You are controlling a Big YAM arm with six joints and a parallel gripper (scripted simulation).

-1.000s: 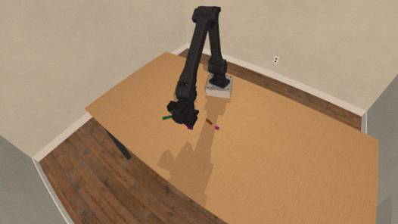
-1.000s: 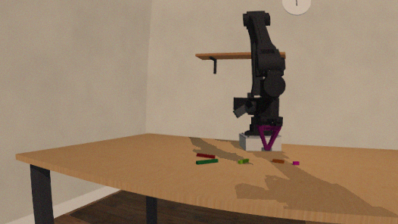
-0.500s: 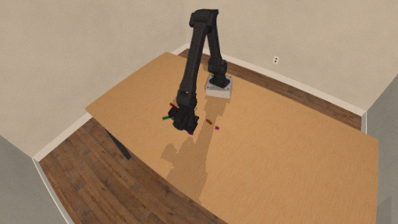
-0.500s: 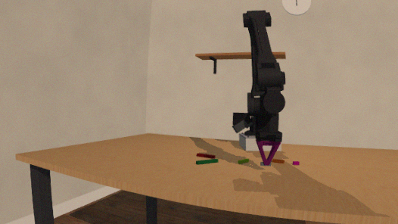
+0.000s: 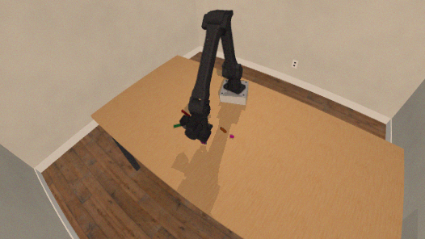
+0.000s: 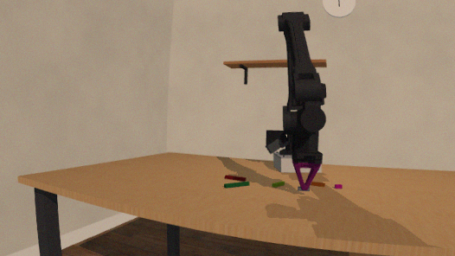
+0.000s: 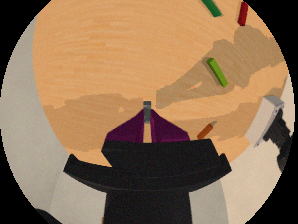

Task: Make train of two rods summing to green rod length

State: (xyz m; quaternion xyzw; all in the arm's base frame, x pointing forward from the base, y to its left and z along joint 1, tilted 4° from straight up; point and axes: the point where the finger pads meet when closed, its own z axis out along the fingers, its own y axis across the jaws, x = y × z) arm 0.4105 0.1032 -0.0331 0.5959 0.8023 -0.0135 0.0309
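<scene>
The grey rod lies 10 mm below my hand. Also, from my hand: lime rod 80 mm behind, 90 mm to the right, 20 mm below; magenta rod 130 mm behind, 80 mm to the left, 20 mm below; orange rod 130 mm behind, 20 mm to the left, 20 mm below.
</scene>
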